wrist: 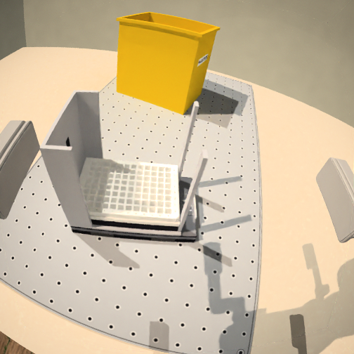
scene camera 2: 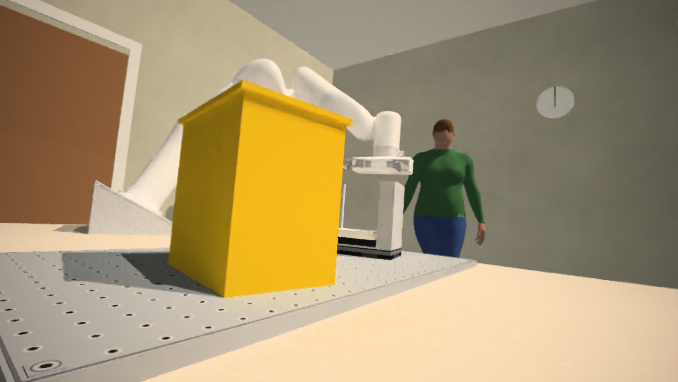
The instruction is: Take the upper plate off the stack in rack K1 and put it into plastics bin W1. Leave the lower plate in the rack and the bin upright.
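Where they show: hand at its tool point: (scene camera 2: 367, 166); arm's base at its link origin: (scene camera 2: 139, 204).
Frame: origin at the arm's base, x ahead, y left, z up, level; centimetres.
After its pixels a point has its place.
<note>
The pale upper plate (scene camera 2: 357, 233) {x 65.2, y 11.1, z -2.2 cm} (wrist: 131, 192) with a grid of wells lies flat in rack K1 (scene camera 2: 390, 215) {x 71.5, y 11.8, z 1.7 cm} (wrist: 62, 185), between its tall grey wall and two thin posts. A black band shows under the plate; I cannot tell the lower plate apart clearly. The yellow bin W1 (scene camera 2: 285, 200) {x 75.6, y -20.2, z 2.0 cm} (wrist: 155, 62) stands upright, beyond the rack in the wrist view. My gripper (scene camera 2: 381, 166) (wrist: 177, 185) is open and empty, above the rack. Its fingers stand wide apart at the left and right edges of the wrist view. Scene camera 2 does not show its fingertips clearly.
The rack and bin stand on a grey perforated board (scene camera 2: 150, 310) {x 74.1, y -30.7, z -6.4 cm} (wrist: 135, 285) on the beige table (scene camera 2: 450, 330) {x 89.7, y -14.7, z -7.7 cm} (wrist: 295, 150). The bin's raised rim and the rack's upright wall and posts are obstacles. A person (scene camera 2: 442, 185) in green stands beyond the table.
</note>
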